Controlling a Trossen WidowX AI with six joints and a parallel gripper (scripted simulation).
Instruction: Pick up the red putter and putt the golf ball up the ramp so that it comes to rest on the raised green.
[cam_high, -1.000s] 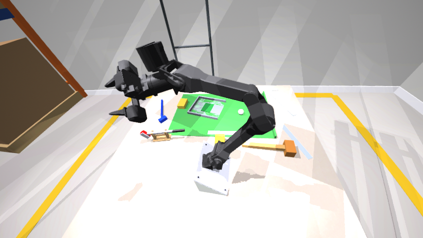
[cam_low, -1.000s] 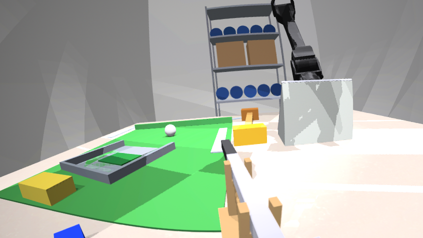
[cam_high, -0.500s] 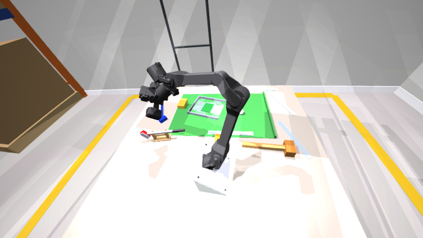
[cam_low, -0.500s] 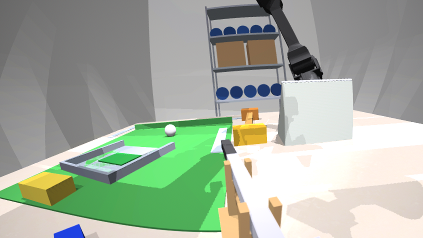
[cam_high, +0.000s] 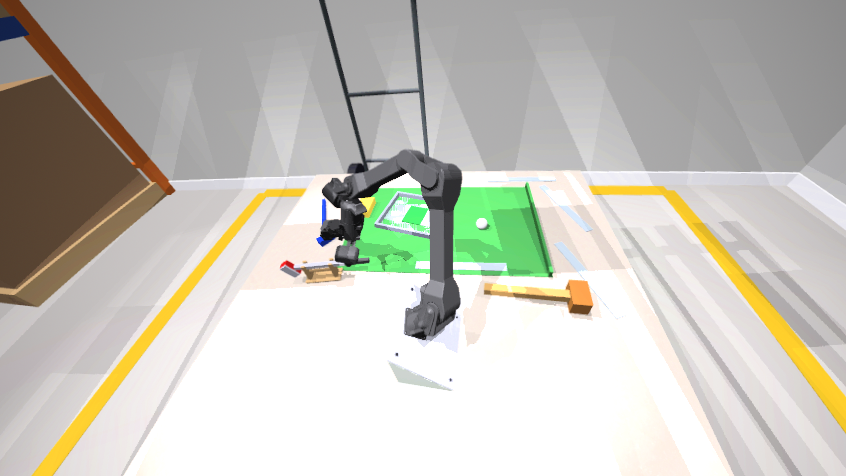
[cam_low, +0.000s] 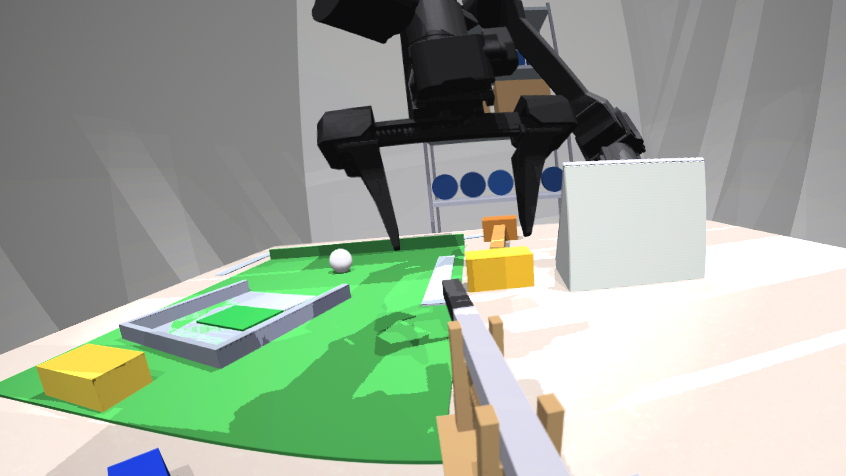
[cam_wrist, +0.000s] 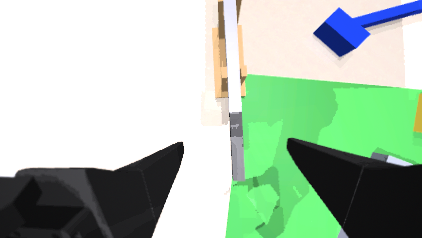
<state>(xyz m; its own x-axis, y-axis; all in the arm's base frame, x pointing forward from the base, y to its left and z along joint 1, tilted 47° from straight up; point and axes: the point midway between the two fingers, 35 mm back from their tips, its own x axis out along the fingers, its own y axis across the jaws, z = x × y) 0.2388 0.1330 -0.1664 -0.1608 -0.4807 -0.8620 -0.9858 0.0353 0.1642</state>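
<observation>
The wooden stand lies 120 mm to the left of my gripper tip and 70 mm below it. The rest, counted from my gripper tip: blue putter 270 mm ahead, 200 mm to the left, 90 mm below; then white golf ball 210 mm ahead, 430 mm to the right, 80 mm below; then green mat 240 mm ahead, 280 mm to the right, 100 mm below.
</observation>
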